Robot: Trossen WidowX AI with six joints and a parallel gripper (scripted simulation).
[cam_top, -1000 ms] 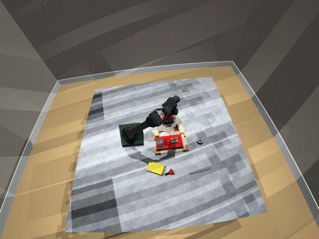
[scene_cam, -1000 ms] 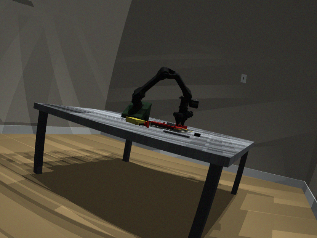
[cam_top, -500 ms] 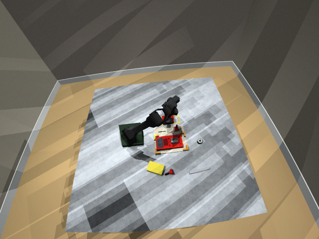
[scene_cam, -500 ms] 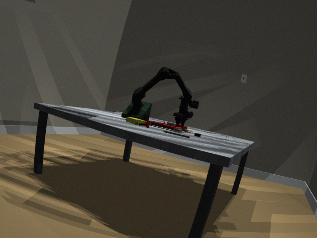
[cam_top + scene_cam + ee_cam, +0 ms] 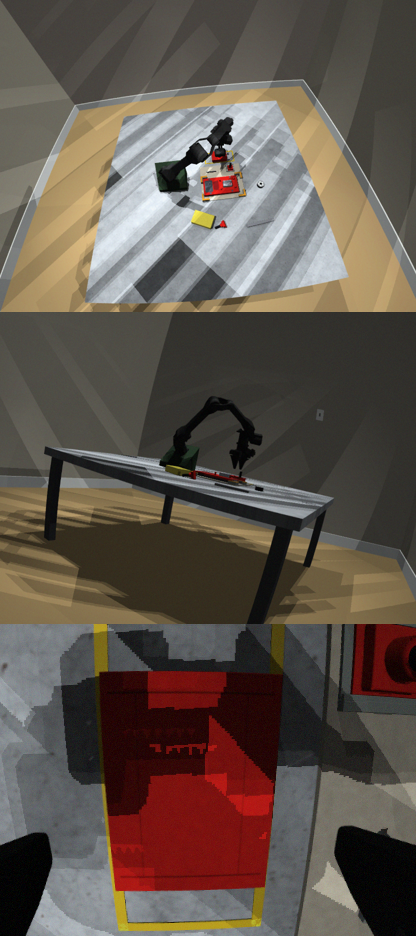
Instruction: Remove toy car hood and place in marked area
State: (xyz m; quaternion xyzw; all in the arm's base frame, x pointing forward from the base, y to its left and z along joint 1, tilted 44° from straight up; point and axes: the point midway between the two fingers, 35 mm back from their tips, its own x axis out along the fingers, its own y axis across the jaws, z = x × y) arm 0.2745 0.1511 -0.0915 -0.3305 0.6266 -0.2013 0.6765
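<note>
My gripper tip is now 5 cm above the red hood. Also, from my gripper tip: yellow block: 42 cm to the right, 7 cm behind, 5 cm below; grey bar: 42 cm to the right, 23 cm ahead, 6 cm below; wheel: 25 cm ahead, 20 cm to the right, 6 cm below.
</note>
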